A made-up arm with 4 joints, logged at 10 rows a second.
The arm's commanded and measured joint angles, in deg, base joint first. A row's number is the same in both.
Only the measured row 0 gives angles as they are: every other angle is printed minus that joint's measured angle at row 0.
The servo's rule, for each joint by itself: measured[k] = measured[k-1] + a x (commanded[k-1-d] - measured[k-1]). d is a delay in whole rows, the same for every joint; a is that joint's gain. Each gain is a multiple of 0.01, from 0.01 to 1. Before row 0 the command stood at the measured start. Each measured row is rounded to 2 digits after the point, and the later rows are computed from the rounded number. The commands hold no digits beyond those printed.
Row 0, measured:
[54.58, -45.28, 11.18, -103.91]
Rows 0 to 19, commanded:
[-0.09, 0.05, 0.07, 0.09]
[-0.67, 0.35, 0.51, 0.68]
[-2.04, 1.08, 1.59, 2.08]
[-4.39, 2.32, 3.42, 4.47]
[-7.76, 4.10, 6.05, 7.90]
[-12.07, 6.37, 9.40, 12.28]
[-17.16, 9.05, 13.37, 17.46]
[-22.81, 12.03, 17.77, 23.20]
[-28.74, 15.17, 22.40, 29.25]
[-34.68, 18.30, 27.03, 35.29]
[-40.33, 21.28, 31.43, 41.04]
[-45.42, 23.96, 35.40, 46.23]
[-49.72, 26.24, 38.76, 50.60]
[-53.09, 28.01, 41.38, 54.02]
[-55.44, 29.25, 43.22, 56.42]
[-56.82, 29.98, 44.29, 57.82]
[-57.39, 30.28, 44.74, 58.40]
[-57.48, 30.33, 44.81, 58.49]
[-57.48, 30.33, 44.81, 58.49]
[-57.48, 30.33, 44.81, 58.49]
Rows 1 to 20, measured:
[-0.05, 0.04, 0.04, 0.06]
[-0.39, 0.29, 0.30, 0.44]
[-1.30, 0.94, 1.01, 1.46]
[-3.00, 2.07, 2.34, 3.33]
[-5.62, 3.73, 4.38, 6.16]
[-9.17, 5.89, 7.14, 9.95]
[-13.56, 8.48, 10.57, 14.61]
[-18.65, 11.39, 14.53, 19.94]
[-24.20, 14.49, 18.86, 25.71]
[-29.96, 17.61, 23.35, 31.65]
[-35.66, 20.62, 27.79, 37.47]
[-41.03, 23.36, 31.98, 42.90]
[-45.81, 25.72, 35.71, 47.67]
[-49.81, 27.60, 38.83, 51.61]
[-52.91, 28.95, 41.24, 54.59]
[-55.06, 29.79, 42.92, 56.59]
[-56.34, 30.19, 43.92, 57.71]
[-56.97, 30.30, 44.41, 58.19]
[-57.25, 30.32, 44.63, 58.38]
[-57.38, 30.33, 44.73, 58.45]
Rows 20 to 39, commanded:
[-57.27, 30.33, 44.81, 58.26]
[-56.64, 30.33, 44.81, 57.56]
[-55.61, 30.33, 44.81, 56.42]
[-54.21, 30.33, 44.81, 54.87]
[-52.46, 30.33, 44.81, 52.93]
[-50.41, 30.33, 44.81, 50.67]
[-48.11, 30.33, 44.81, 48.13]
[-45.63, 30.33, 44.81, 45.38]
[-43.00, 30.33, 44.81, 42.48]
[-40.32, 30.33, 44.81, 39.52]
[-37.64, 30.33, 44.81, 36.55]
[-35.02, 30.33, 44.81, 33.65]
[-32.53, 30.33, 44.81, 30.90]
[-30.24, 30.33, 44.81, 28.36]
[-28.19, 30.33, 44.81, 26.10]
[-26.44, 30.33, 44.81, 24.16]
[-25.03, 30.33, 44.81, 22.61]
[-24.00, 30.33, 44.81, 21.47]
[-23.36, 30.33, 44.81, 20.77]
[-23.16, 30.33, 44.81, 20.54]
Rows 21 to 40, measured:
[-57.32, 30.33, 44.77, 58.33]
[-56.95, 30.33, 44.79, 57.85]
[-56.21, 30.33, 44.80, 56.96]
[-55.11, 30.33, 44.81, 55.66]
[-53.65, 30.33, 44.81, 53.97]
[-51.87, 30.33, 44.81, 51.92]
[-49.80, 30.33, 44.81, 49.57]
[-47.51, 30.33, 44.81, 46.97]
[-45.03, 30.33, 44.81, 44.19]
[-42.44, 30.33, 44.81, 41.29]
[-39.80, 30.33, 44.81, 38.35]
[-37.17, 30.33, 44.81, 35.44]
[-34.62, 30.33, 44.81, 32.63]
[-32.21, 30.33, 44.81, 29.98]
[-30.00, 30.33, 44.81, 27.57]
[-28.04, 30.33, 44.81, 25.46]
[-26.38, 30.33, 44.81, 23.69]
[-25.07, 30.33, 44.81, 22.31]
[-24.13, 30.33, 44.81, 21.36]
[-23.60, 30.33, 44.81, 20.85]

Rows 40 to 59, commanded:
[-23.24, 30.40, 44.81, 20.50]
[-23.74, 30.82, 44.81, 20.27]
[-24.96, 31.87, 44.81, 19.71]
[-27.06, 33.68, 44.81, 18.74]
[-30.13, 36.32, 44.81, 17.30]
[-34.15, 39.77, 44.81, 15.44]
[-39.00, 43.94, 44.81, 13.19]
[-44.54, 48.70, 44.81, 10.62]
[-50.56, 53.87, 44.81, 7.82]
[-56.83, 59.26, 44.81, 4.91]
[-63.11, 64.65, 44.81, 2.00]
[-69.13, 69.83, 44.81, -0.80]
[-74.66, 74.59, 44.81, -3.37]
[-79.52, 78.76, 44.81, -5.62]
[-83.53, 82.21, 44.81, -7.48]
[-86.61, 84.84, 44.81, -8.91]
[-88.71, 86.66, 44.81, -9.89]
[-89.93, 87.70, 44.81, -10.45]
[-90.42, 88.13, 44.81, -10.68]
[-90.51, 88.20, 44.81, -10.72]
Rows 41 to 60, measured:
[-23.40, 30.39, 44.81, 20.63]
[-23.59, 30.74, 44.81, 20.41]
[-24.34, 31.67, 44.81, 19.98]
[-25.84, 33.32, 44.81, 19.21]
[-28.20, 35.78, 44.81, 18.03]
[-31.47, 39.05, 44.81, 16.42]
[-35.61, 43.06, 44.81, 14.42]
[-40.52, 47.68, 44.81, 12.06]
[-46.04, 52.76, 44.81, 9.43]
[-51.97, 58.09, 44.81, 6.63]
[-58.10, 63.47, 44.81, 3.76]
[-64.17, 68.69, 44.81, 0.93]
[-69.94, 73.53, 44.81, -1.74]
[-75.21, 77.82, 44.81, -4.15]
[-79.79, 81.42, 44.81, -6.21]
[-83.54, 84.22, 44.81, -7.88]
[-86.38, 86.22, 44.81, -9.13]
[-88.33, 87.43, 44.81, -9.95]
[-89.48, 88.00, 44.81, -10.40]
[-90.05, 88.16, 44.81, -10.60]

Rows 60 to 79, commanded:
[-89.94, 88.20, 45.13, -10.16]
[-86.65, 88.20, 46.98, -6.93]
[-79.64, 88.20, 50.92, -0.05]
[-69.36, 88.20, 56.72, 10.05]
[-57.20, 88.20, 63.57, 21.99]
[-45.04, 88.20, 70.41, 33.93]
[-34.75, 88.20, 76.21, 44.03]
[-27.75, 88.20, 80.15, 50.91]
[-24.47, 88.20, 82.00, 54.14]
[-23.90, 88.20, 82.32, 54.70]
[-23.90, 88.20, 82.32, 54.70]
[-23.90, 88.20, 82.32, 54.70]
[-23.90, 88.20, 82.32, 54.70]
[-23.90, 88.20, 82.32, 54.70]
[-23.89, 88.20, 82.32, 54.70]
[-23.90, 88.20, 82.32, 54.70]
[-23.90, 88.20, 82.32, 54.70]
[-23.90, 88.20, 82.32, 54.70]
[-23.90, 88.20, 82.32, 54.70]
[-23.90, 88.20, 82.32, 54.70]
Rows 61 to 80, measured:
[-89.99, 88.19, 44.99, -10.33]
[-88.15, 88.20, 46.08, -8.22]
[-83.47, 88.20, 48.74, -3.15]
[-75.71, 88.20, 53.13, 5.03]
[-65.53, 88.20, 58.87, 15.55]
[-54.26, 88.20, 65.22, 26.95]
[-43.53, 88.20, 71.26, 37.54]
[-34.85, 88.20, 76.15, 45.83]
[-29.14, 88.20, 79.37, 50.98]
[-26.26, 88.20, 80.99, 53.29]
[-24.96, 88.20, 81.72, 54.16]
[-24.38, 88.20, 82.05, 54.49]
[-24.12, 88.20, 82.20, 54.62]
[-24.00, 88.20, 82.27, 54.67]
[-23.94, 88.20, 82.30, 54.69]
[-23.92, 88.20, 82.31, 54.70]
[-23.91, 88.20, 82.32, 54.70]
[-23.90, 88.20, 82.32, 54.70]
[-23.90, 88.20, 82.32, 54.70]
[-23.90, 88.20, 82.32, 54.70]

